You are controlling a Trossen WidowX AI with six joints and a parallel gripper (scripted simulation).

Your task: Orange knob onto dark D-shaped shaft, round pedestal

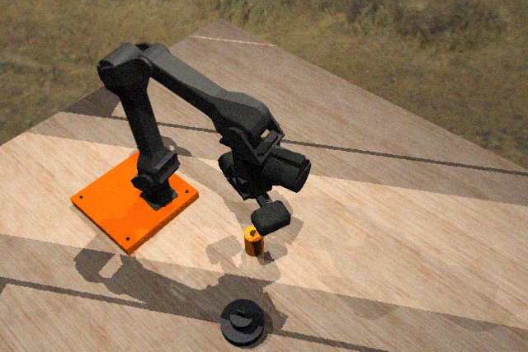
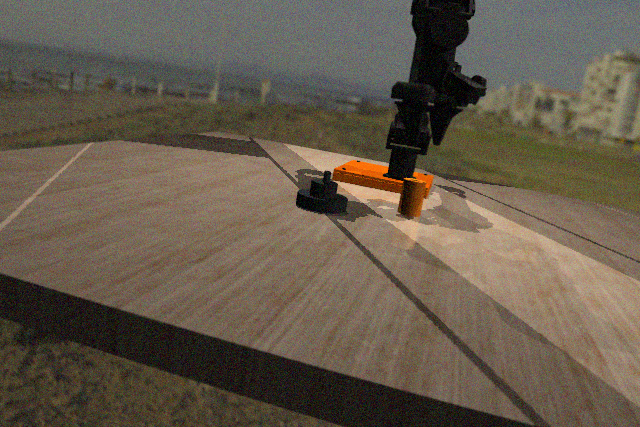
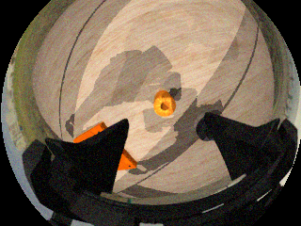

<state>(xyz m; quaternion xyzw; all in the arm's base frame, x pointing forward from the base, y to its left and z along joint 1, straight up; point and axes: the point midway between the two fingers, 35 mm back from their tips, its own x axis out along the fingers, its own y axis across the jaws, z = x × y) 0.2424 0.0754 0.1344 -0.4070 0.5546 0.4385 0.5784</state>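
Right now my gripper tip is 10 mm to the left of the orange knob and 90 mm above it. Also, from my gripper tip: dark round pedestal 110 mm ahead, 130 mm to the right, 90 mm below.
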